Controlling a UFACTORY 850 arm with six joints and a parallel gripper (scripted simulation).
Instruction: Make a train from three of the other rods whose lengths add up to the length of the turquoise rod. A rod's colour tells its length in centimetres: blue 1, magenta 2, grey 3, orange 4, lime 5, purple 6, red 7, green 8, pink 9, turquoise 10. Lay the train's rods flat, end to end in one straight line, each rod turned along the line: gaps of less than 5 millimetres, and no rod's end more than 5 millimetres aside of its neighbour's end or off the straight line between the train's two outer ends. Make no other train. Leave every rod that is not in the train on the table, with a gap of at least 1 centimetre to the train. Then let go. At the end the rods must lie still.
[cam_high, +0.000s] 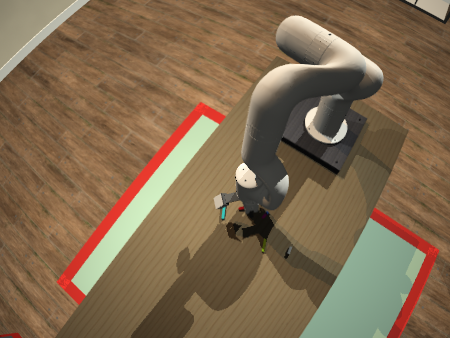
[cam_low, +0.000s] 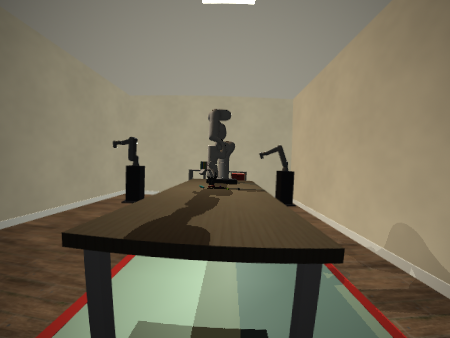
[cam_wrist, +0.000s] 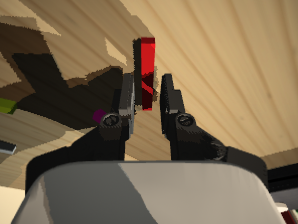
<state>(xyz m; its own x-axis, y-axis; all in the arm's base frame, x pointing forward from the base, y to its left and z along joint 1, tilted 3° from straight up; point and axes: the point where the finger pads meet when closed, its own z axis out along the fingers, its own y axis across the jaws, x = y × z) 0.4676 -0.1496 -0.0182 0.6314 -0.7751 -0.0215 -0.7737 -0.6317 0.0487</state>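
Right now the red rod is 30 mm below my hand. Round my hand: turquoise rod (40 mm ahead, 80 mm to the right, 30 mm below); then blue rod (10 mm behind, 80 mm to the left, 30 mm below); then magenta rod (70 mm to the left, 30 mm below).
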